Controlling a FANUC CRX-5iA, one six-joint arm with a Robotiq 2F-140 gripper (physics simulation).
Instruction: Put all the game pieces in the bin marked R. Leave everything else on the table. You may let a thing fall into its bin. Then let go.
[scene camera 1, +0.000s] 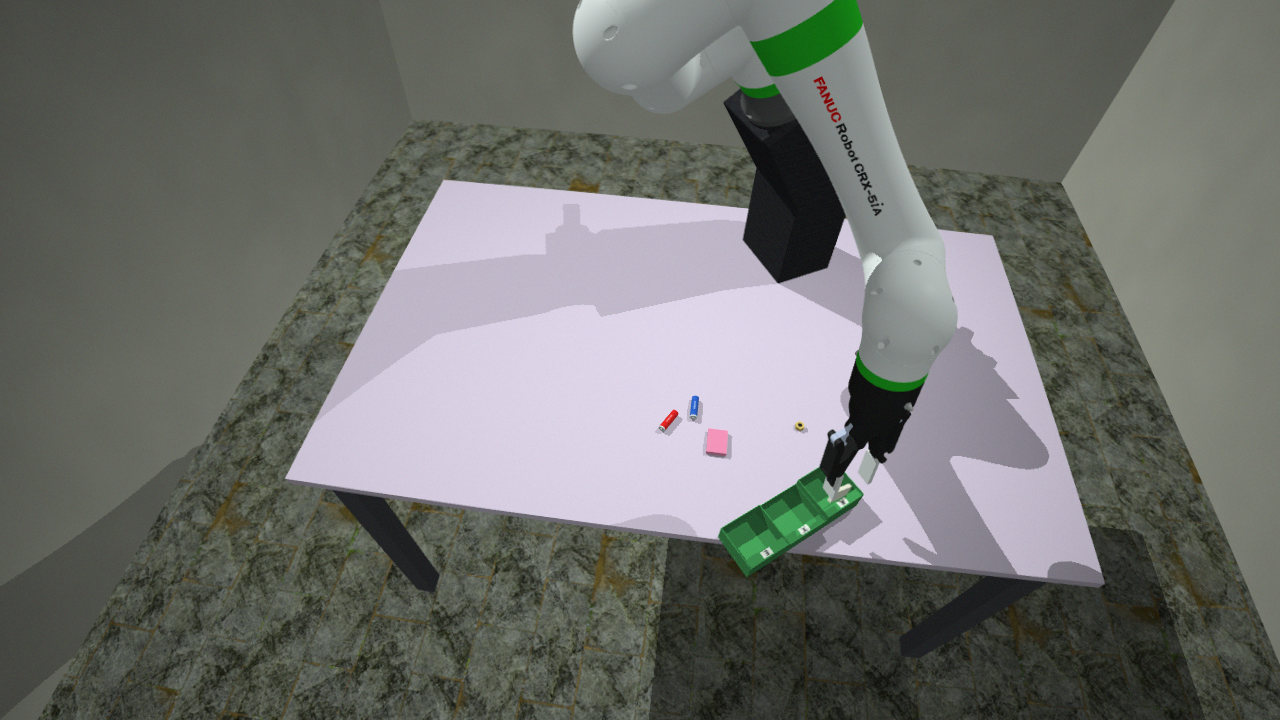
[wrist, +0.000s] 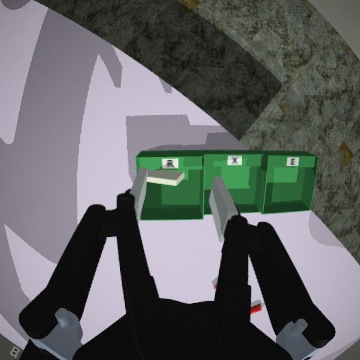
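Seen in the pictures: gripper, between the fingertips: (scene camera 1: 846, 485) (wrist: 178, 184); arm's base, origin of its link: (scene camera 1: 780, 94).
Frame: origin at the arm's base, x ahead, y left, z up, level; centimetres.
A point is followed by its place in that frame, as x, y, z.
A cream, flat game piece (scene camera 1: 840, 492) @(58.9, 22.2, -39.2) (wrist: 167, 178) @(59.1, 21.9, -38.6) is tilted over or inside the green bin marked R (scene camera 1: 812, 492) @(57.7, 18.2, -43.3) (wrist: 172, 206) @(55.3, 17.7, -43.3), below the R label. One end is beside the left finger in the wrist view; whether it touches that finger or rests on the bin floor I cannot tell. My gripper (scene camera 1: 852, 478) @(60.6, 21.6, -33.2) (wrist: 178, 184) @(60.6, 21.6, -33.2) is open above the R end of the bin row, with its fingers well apart. The right finger in the wrist view is clear of the piece, near the R and X compartments.
The bins marked X (scene camera 1: 787, 515) @(63.2, 14.0, -43.3) (wrist: 234, 192) @(62.9, 12.4, -43.3) and E (scene camera 1: 751, 538) @(68.7, 8.1, -43.3) (wrist: 287, 192) @(68.8, 5.7, -43.3) adjoin R, at the table's front edge. A red battery (scene camera 1: 668, 420) @(48.6, -10.3, -42.6) (wrist: 256, 308) @(49.5, -10.4, -42.8), blue battery (scene camera 1: 694, 407) @(44.5, -5.8, -42.5), pink block (scene camera 1: 716, 441) @(51.0, -0.5, -43.0) and small yellow-black ring-like piece (scene camera 1: 800, 426) @(43.9, 15.2, -43.2) lie on the table (scene camera 1: 537, 402) @(49.3, -36.8, -44.0).
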